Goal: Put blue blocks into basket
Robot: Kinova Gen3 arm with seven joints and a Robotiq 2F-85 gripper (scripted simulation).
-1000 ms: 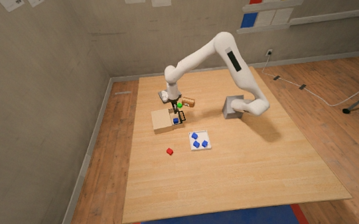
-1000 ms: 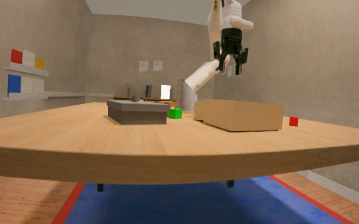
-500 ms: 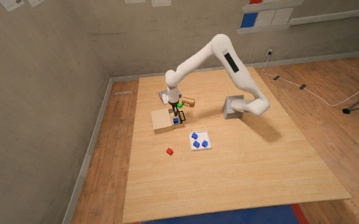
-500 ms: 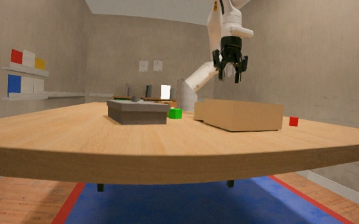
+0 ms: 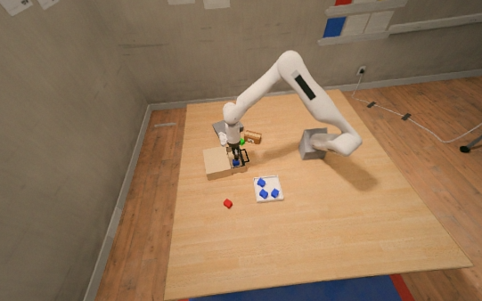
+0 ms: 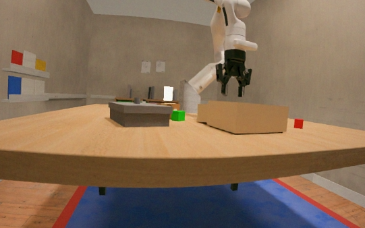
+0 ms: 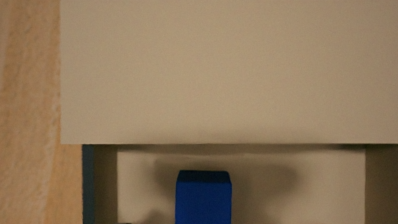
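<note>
Now: the drawer 1 cm ahead of my hand, 2 cm to the right of it and 8 cm below it. From my hand the other things lie so: brown cardboard box 15 cm behind, 18 cm to the right, 7 cm below; then light wooden cabinet 6 cm ahead, 2 cm to the right, 7 cm below; then green block 6 cm behind, 17 cm to the right, 9 cm below.
</note>
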